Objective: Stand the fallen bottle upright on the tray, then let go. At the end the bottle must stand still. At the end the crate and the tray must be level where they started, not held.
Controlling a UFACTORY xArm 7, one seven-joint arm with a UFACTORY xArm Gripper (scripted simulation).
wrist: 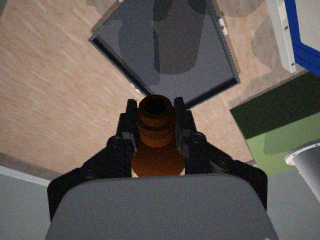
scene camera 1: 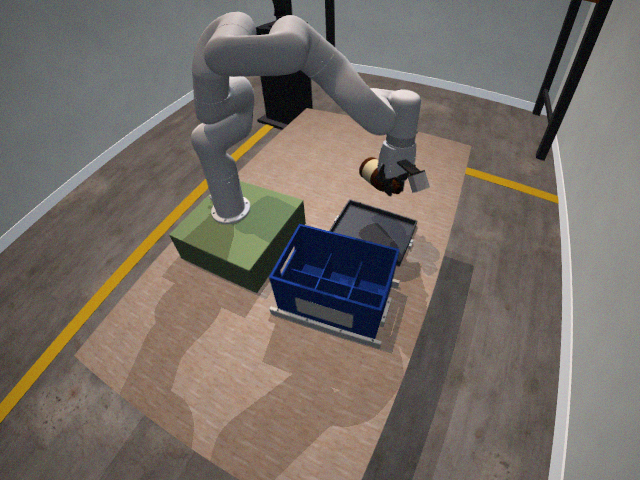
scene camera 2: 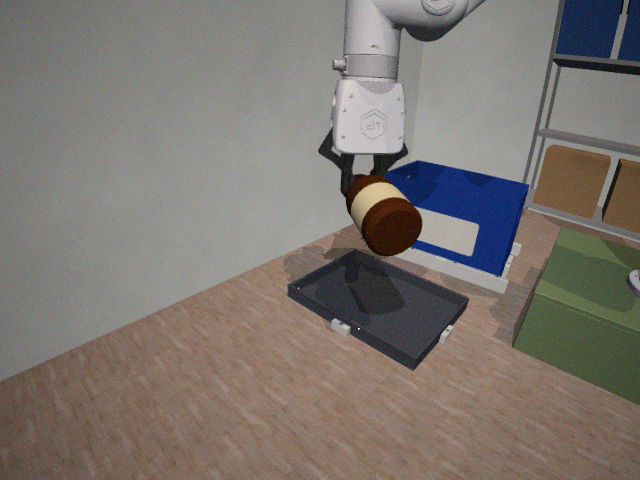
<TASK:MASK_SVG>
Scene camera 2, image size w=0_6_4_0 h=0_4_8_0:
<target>my gripper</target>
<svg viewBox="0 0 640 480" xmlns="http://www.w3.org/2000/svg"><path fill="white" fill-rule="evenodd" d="M397 79L342 76L342 80L337 81L329 133L319 147L318 152L332 161L341 170L340 191L345 198L348 189L355 181L355 176L352 174L355 155L373 155L374 167L370 171L370 175L382 177L397 160L408 155L404 142L403 84L397 83Z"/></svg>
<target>dark grey tray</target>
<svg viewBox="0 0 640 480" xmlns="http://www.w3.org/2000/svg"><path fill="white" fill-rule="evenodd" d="M288 284L288 297L329 322L332 322L335 318L350 327L350 334L412 371L437 345L444 330L449 325L453 326L466 310L469 297L356 249Z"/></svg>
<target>brown bottle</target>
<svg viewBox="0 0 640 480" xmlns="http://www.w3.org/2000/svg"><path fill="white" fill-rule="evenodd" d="M356 174L355 181L348 189L346 195L346 207L369 249L381 256L393 256L410 248L418 239L422 229L422 218L419 211L385 177Z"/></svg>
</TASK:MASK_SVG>
